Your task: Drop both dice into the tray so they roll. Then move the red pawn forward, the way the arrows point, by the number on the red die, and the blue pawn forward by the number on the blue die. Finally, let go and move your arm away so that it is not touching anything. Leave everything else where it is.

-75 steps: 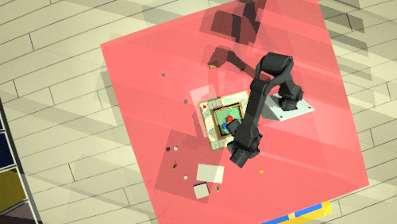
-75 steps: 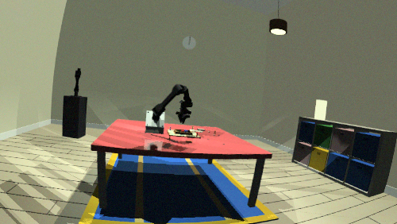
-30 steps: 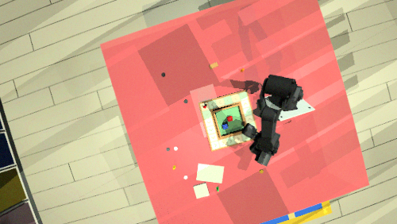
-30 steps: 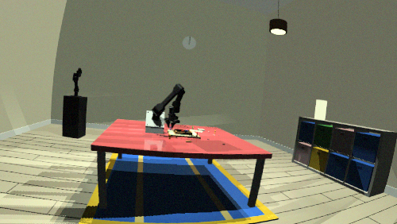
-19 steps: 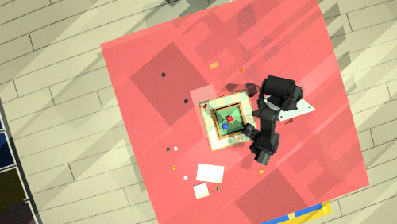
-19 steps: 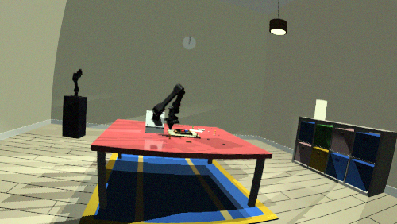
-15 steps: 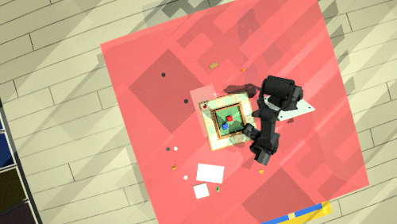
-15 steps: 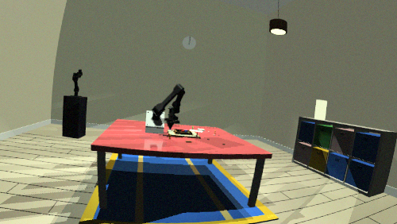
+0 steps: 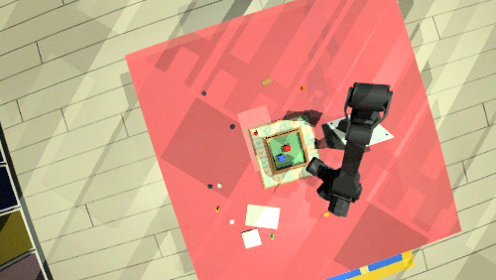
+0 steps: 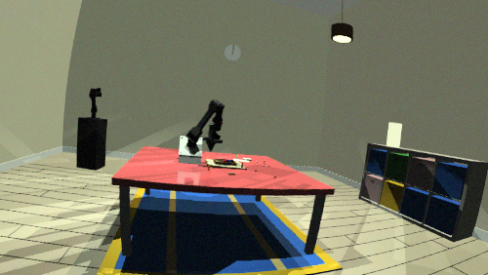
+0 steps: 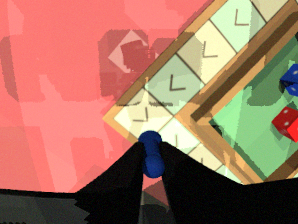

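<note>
Now: gripper tip 12 cm short of the green tray, 10 cm to the left of it and 8 cm above it. The rest, counted from my gripper tip: red pawn (24 cm ahead, 20 cm to the right, 6 cm below); tan block (15 cm ahead, 42 cm to the right, 8 cm below); blue pawn (1 cm above).
</note>
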